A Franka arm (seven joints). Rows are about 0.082 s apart.
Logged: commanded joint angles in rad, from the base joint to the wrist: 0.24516, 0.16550, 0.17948, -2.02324, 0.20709, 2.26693, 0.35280; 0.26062, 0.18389, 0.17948, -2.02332, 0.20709, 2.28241, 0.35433; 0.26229, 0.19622, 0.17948, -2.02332, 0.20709, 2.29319, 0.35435; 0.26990, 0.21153, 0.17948, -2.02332, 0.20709, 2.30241, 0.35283; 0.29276, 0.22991, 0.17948, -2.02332, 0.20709, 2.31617, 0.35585; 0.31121, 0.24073, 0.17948, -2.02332, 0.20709, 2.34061, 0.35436; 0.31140, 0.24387, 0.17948, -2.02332, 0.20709, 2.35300, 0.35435; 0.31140, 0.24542, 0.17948, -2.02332, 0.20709, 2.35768, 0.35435; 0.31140, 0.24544, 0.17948, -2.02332, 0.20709, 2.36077, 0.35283; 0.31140, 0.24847, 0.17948, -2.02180, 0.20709, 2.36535, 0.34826; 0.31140, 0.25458, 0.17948, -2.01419, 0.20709, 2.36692, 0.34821; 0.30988, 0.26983, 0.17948, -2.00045, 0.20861, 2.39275, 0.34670; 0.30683, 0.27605, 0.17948, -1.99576, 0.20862, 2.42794, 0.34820; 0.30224, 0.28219, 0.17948, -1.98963, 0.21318, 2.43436, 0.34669; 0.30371, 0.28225, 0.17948, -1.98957, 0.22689, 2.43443, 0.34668; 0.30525, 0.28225, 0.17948, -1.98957, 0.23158, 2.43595, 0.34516; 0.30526, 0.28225, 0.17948, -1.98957, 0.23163, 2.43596, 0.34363
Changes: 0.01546, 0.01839, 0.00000, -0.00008, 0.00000, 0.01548, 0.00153; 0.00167, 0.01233, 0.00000, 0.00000, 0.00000, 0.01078, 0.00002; 0.00761, 0.01531, 0.00000, 0.00000, 0.00000, 0.00922, -0.00152; 0.02286, 0.01838, 0.00000, 0.00000, 0.00000, 0.01376, 0.00302; 0.01845, 0.01082, 0.00000, 0.00000, 0.00000, 0.02444, -0.00149; 0.00019, 0.00314, 0.00000, 0.00000, 0.00000, 0.01239, -0.00001; 0.00000, 0.00155, 0.00000, 0.00000, 0.00000, 0.00468, 0.00000; 0.00000, 0.00002, 0.00000, 0.00000, 0.00000, 0.00309, -0.00152; 0.00000, 0.00303, 0.00000, 0.00152, 0.00000, 0.00458, -0.00457; 0.00000, 0.00611, 0.00000, 0.00761, 0.00000, 0.00157, -0.00005; -0.00152, 0.01525, 0.00000, 0.01374, 0.00152, 0.02583, -0.00151; -0.00305, 0.00622, 0.00000, 0.00469, 0.00001, 0.03519, 0.00150; -0.00459, 0.00614, 0.00000, 0.00613, 0.00456, 0.00642, -0.00151; 0.00147, 0.00006, 0.00000, 0.00006, 0.01371, 0.00007, -0.00001; 0.00154, 0.00000, 0.00000, 0.00000, 0.00469, 0.00152, -0.00152; 0.00001, 0.00000, 0.00000, 0.00000, 0.00005, 0.00001, -0.00153
